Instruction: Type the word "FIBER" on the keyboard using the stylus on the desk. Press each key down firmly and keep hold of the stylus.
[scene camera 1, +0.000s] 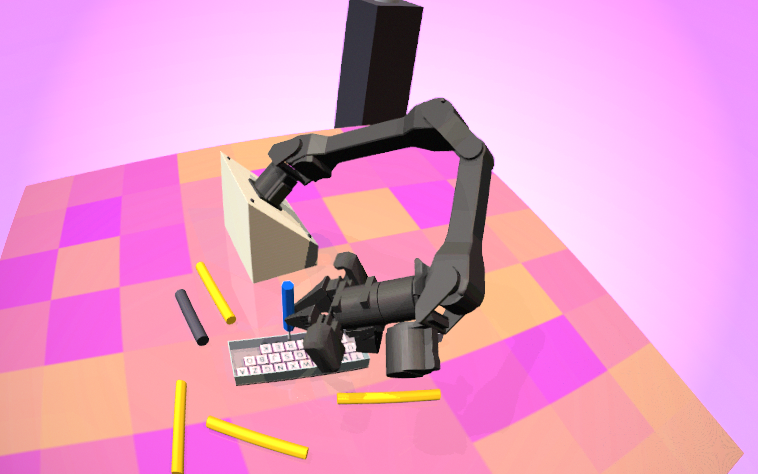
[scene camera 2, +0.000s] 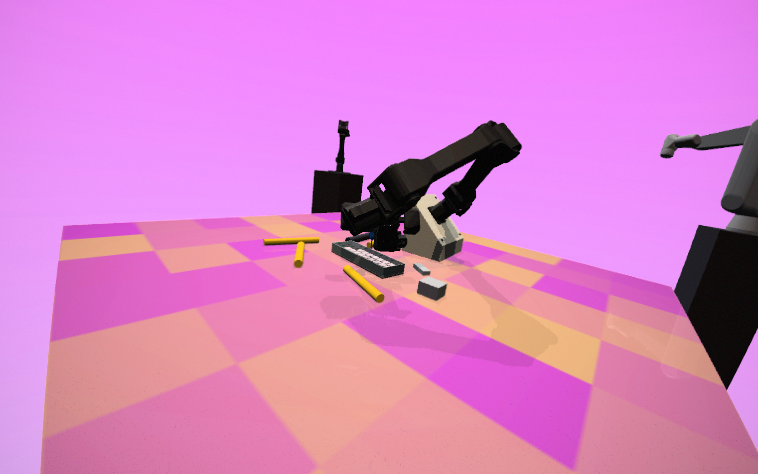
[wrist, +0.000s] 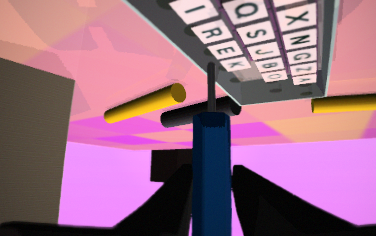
My gripper shows in scene camera 1, in scene camera 2 and in the wrist view (211, 173). One and the same spot on my gripper: (scene camera 2: 387, 238) is (scene camera 1: 378, 332).
